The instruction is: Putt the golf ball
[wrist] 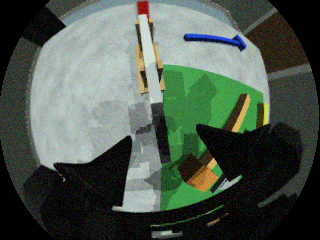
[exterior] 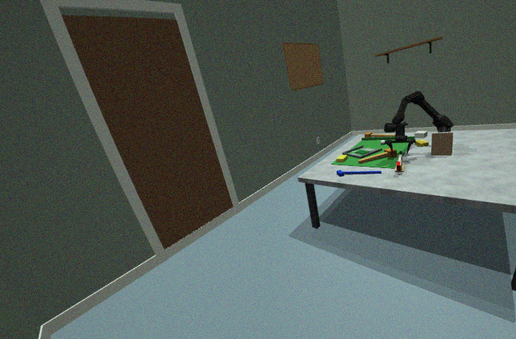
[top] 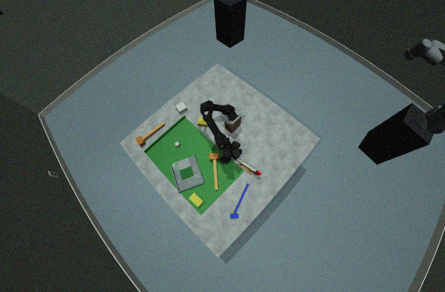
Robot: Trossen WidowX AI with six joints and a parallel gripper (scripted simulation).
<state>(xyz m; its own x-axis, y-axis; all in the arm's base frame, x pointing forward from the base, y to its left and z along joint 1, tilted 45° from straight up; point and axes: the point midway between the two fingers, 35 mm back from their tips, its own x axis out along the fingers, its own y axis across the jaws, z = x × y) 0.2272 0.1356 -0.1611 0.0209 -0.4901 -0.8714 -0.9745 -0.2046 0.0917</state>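
Now: gripper tip 30 mm past the wooden stand, 120 mm to the right of it and 30 mm above it. From my gripper tip the other things lie so: blue putter: 190 mm ahead, 290 mm to the left, 50 mm below; white golf ball: 250 mm ahead, 410 mm to the right, 40 mm below; white block: 680 mm to the right, 40 mm below.
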